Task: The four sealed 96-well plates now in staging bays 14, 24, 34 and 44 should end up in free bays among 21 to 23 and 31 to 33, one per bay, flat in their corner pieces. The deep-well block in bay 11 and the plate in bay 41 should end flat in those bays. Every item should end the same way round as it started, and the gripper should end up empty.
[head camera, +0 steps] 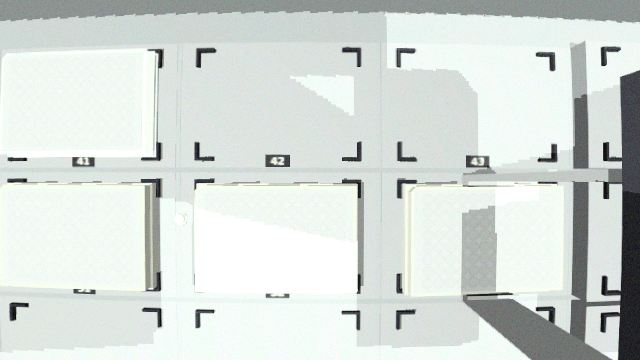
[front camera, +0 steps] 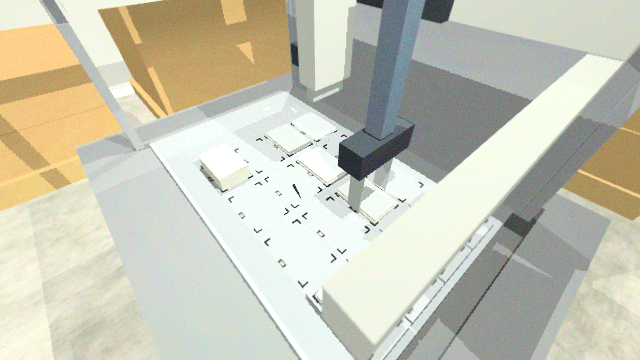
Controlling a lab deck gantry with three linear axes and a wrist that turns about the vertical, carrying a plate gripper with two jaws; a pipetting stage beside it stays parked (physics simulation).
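Frame: origin at the robot's base, x ahead, y left, z up, level; metres.
Where they show: gripper, between the fingertips: [head camera: 483,238] [front camera: 366,197]; robot's base, origin of its link: [front camera: 201,166].
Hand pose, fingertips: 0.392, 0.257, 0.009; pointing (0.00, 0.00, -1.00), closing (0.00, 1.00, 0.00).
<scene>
Each offset is from my fingertips to the top centre of the thing, as dx, dy, dz. "pt": to the spot under its first point.
My gripper [front camera: 367,199] [head camera: 482,240] is down at bay 33, its jaws against the long sides of a sealed plate {+0.000, +0.000, +0.011} [front camera: 378,207] [head camera: 530,240] that lies flat there. The gap at the jaw pads is very small. Sealed plates also lie flat in bay 31 {pt -0.319, -0.004, +0.005} [front camera: 288,138] [head camera: 72,237] and bay 32 {pt -0.160, -0.012, +0.005} [front camera: 320,165] [head camera: 275,250]. The bay 41 plate {-0.328, +0.107, +0.005} [front camera: 314,126] [head camera: 72,102] lies flat at the back. The tall deep-well block {-0.328, -0.214, +0.033} [front camera: 225,162] sits in bay 11. A corner of a pale item {+0.164, -0.214, +0.019} [front camera: 317,296] shows at bay 14; the beam hides the rest.
The cream beam [front camera: 465,200] crosses above the right side of the deck and hides bays there. The parked pipetting stage [front camera: 327,45] stands at the back. A small dark stick {-0.135, -0.114, -0.002} [front camera: 296,190] lies mid-deck. A small white knob {-0.243, +0.014, -0.005} [head camera: 180,218] stands between bays 31 and 32.
</scene>
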